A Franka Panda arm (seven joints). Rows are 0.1 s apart.
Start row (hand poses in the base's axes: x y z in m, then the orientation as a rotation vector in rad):
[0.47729, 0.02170, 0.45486, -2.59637, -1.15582, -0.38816]
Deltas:
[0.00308, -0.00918, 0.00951, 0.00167, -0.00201, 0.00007]
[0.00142, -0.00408, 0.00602, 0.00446, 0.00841, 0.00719]
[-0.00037, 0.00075, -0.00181, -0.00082, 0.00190, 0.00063]
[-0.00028, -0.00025, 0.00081, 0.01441, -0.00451, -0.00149]
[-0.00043, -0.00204, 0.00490, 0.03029, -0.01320, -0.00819]
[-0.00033, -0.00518, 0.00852, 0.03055, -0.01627, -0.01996]
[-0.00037, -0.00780, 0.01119, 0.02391, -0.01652, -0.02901]
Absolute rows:
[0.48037, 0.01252, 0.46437, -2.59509, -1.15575, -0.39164]
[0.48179, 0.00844, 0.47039, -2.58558, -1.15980, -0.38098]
[0.48142, 0.00919, 0.46858, -2.58566, -1.16035, -0.37791]
[0.48114, 0.00894, 0.46939, -2.57479, -1.15305, -0.39119]
[0.48071, 0.00690, 0.47429, -2.55542, -1.13265, -0.42486]
[0.48038, 0.00172, 0.48281, -2.54334, -1.09865, -0.46503]
[0.48001, -0.00608, 0.49400, -2.54214, -1.05690, -0.50449]

